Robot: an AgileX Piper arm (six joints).
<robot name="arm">
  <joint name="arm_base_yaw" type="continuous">
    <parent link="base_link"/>
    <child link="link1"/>
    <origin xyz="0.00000 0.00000 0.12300" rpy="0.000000 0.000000 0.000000"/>
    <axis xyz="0 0 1"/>
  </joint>
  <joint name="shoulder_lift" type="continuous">
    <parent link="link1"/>
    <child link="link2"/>
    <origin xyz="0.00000 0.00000 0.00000" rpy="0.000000 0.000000 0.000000"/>
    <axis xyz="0 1 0"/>
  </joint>
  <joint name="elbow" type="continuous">
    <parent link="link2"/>
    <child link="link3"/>
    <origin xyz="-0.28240 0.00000 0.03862" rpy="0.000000 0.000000 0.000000"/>
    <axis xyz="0 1 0"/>
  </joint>
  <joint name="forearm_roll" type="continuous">
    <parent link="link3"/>
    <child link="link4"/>
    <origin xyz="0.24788 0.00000 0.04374" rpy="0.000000 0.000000 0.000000"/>
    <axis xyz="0.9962 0 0.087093"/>
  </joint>
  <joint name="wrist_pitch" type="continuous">
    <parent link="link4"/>
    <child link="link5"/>
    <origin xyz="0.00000 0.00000 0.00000" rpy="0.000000 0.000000 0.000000"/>
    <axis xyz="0 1 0"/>
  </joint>
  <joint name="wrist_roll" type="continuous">
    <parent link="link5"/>
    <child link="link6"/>
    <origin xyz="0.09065 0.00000 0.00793" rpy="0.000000 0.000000 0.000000"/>
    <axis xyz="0.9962 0 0.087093"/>
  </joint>
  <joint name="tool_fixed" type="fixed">
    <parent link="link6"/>
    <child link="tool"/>
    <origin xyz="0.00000 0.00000 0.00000" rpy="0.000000 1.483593 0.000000"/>
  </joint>
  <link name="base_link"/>
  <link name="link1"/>
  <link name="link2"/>
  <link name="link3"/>
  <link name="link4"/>
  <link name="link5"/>
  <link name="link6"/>
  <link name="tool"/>
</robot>
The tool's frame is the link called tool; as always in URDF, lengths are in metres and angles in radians. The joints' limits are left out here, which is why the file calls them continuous.
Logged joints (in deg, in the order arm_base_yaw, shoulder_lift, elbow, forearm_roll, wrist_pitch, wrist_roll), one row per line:
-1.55 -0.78 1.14 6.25 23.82 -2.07
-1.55 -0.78 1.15 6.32 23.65 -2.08
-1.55 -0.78 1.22 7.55 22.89 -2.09
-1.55 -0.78 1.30 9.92 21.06 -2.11
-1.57 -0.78 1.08 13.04 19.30 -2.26
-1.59 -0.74 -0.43 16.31 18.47 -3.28
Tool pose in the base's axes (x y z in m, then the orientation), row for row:
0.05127 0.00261 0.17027 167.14 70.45 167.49
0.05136 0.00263 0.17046 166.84 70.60 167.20
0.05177 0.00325 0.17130 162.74 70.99 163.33
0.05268 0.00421 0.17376 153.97 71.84 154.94
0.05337 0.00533 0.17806 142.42 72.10 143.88
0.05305 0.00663 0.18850 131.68 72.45 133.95
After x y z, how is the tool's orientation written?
As angles about the fixed x, y, z axes (roll, pitch, yaw), in degrees.
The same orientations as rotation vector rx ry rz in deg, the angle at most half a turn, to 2 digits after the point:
3.25 109.02 3.82
3.29 108.85 3.88
4.07 108.10 5.03
5.61 106.22 7.18
7.55 104.02 9.90
8.58 101.49 12.22

